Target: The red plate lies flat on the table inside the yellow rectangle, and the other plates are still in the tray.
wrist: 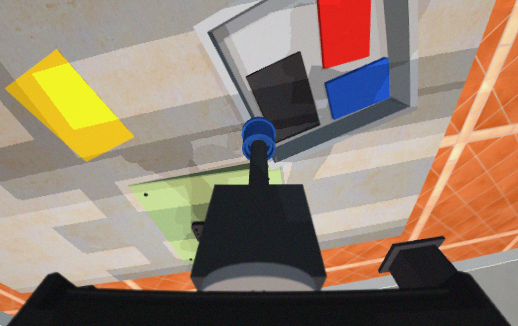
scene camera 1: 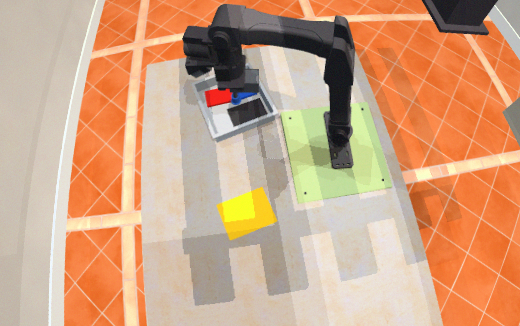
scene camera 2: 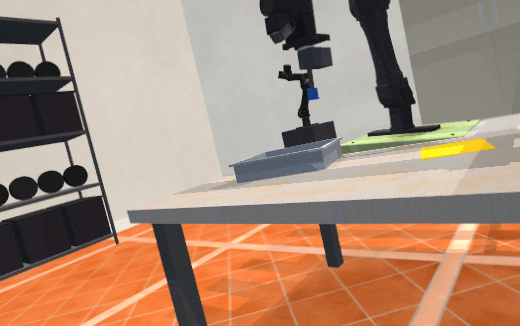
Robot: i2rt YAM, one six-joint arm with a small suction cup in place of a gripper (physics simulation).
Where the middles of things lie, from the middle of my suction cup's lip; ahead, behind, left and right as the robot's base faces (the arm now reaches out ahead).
Labels:
Right now my suction cup is 150 mm above the grey tray (scene camera 2: 315, 156), 100 mm to the left of it and 20 mm short of it. Also, from my suction cup: blue plate (wrist: 369, 84) (170 mm to the right, 160 mm below, 20 mm behind); then black plate (wrist: 282, 90) (160 mm below, 50 mm to the right, 30 mm behind); then red plate (wrist: 344, 38) (160 mm below, 140 mm to the right, 70 mm ahead).

